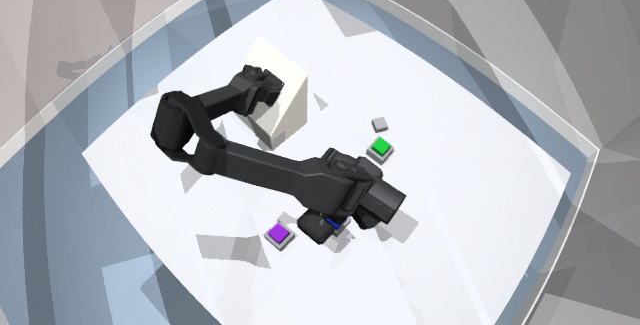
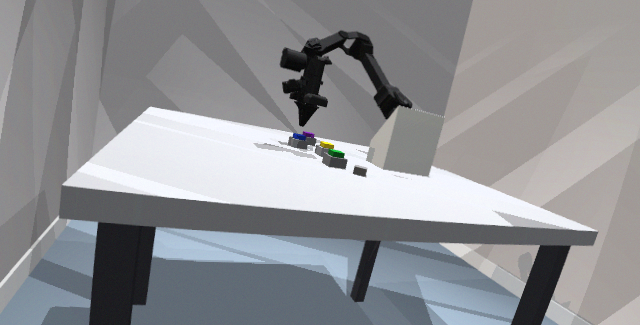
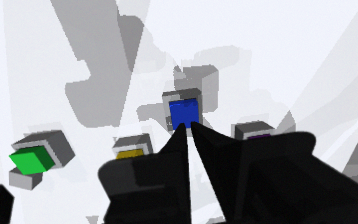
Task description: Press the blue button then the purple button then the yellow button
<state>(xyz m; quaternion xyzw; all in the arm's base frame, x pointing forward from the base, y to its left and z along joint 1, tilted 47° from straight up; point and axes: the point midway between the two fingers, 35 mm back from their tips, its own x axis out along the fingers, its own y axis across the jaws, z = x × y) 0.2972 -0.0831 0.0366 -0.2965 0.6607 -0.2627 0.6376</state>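
Right now my gripper tip is 3 cm above the blue button. Round my gripper tip: green button (5 cm behind, 20 cm to the left, 3 cm below); yellow button (7 cm behind, 8 cm to the left, 3 cm below); purple button (6 cm behind, 11 cm to the right, 3 cm below).
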